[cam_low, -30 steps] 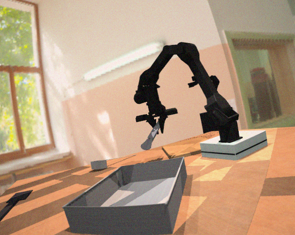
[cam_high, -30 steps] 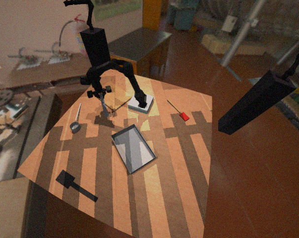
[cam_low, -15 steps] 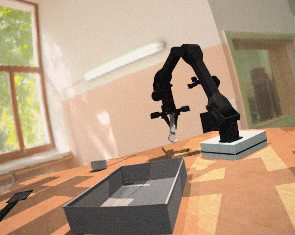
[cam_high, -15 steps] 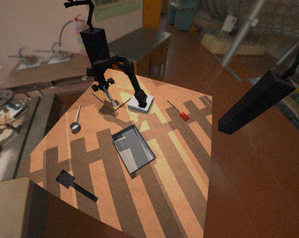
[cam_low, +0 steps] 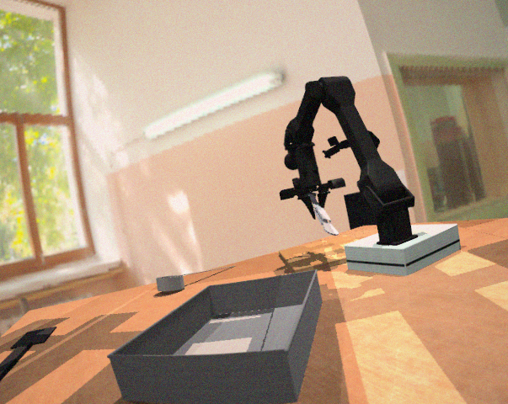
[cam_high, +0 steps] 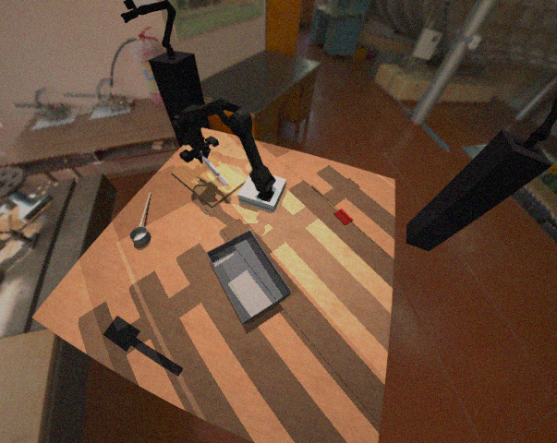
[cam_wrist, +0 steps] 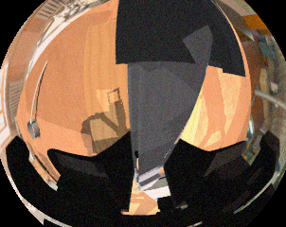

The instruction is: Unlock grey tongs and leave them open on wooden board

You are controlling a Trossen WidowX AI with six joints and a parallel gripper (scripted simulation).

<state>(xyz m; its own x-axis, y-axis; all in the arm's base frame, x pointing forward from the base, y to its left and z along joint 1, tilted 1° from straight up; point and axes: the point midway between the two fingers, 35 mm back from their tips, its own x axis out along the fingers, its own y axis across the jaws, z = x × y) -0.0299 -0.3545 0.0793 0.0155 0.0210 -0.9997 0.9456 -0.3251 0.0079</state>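
The wooden board lies 10 cm below my gripper tip. Round my gripper tip: black spatula (78 cm ahead, 19 cm to the left, 10 cm below); then grey roasting tin (40 cm ahead, 44 cm to the left, 8 cm below).
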